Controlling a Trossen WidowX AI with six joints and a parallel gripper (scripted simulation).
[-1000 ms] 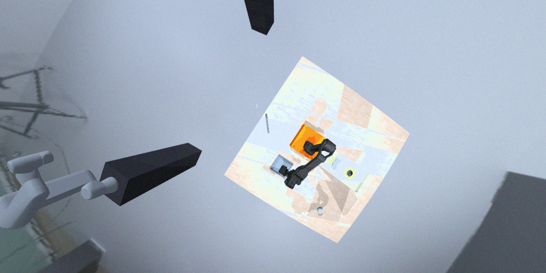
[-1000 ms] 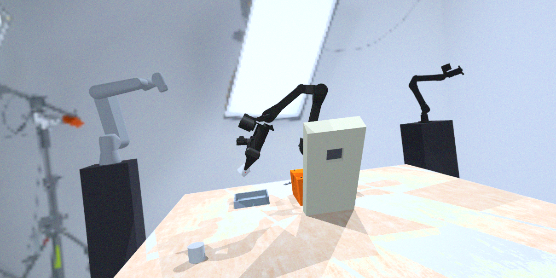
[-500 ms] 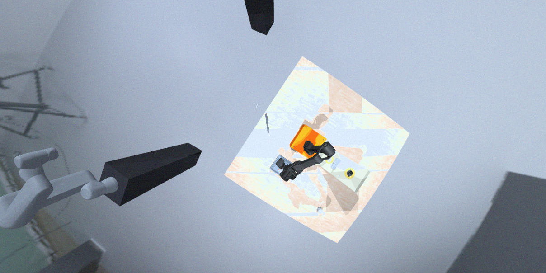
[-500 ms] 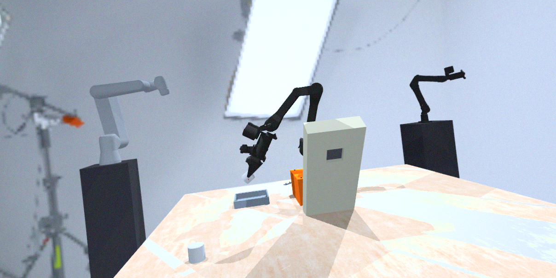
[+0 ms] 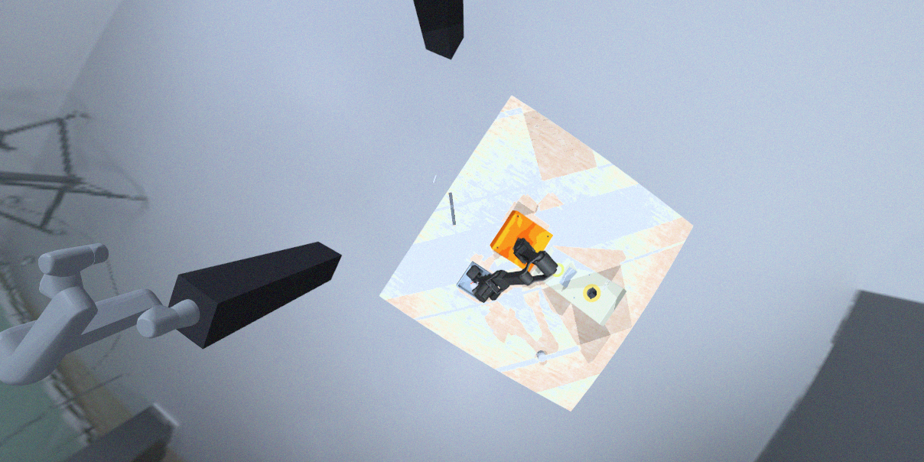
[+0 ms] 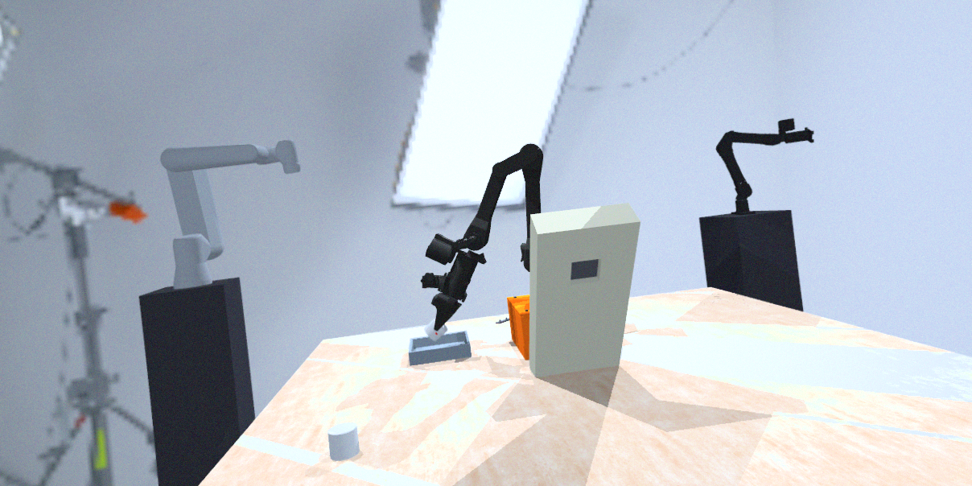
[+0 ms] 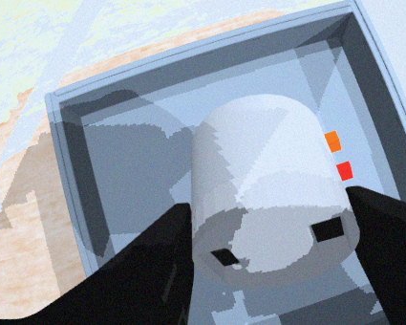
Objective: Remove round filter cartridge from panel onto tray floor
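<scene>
My gripper tip is now right at the grey filter cartridge. From my gripper tip the other things lie so: pale green service panel 41 cm ahead, 23 cm to the left, 11 cm above; then blue-grey tray 6 cm below.
</scene>
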